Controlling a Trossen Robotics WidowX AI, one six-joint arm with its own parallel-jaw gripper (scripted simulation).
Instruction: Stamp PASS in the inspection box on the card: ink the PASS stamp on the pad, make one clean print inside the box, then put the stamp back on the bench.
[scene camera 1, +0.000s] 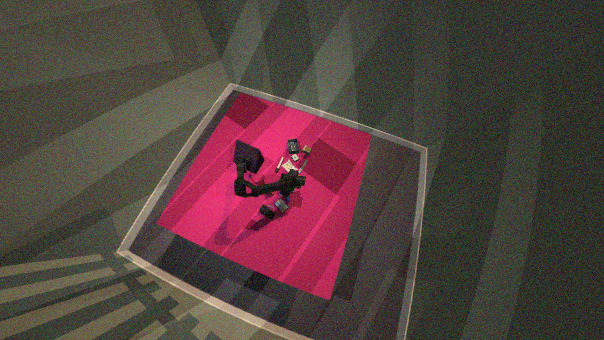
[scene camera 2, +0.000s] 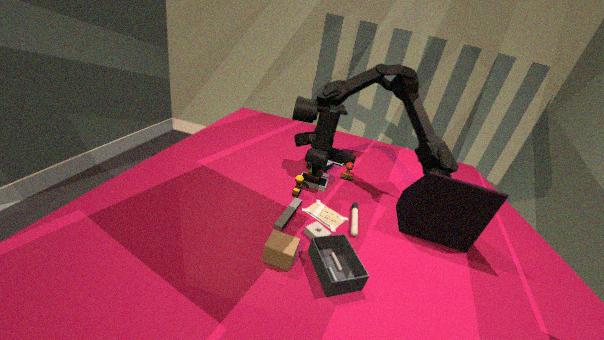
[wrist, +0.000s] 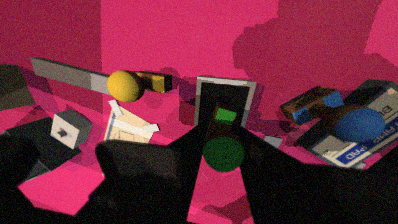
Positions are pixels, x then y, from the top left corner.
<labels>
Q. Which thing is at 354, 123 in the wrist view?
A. A blue-knobbed stamp.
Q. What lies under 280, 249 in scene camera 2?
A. A brown box.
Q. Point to the gripper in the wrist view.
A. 219, 127
</labels>
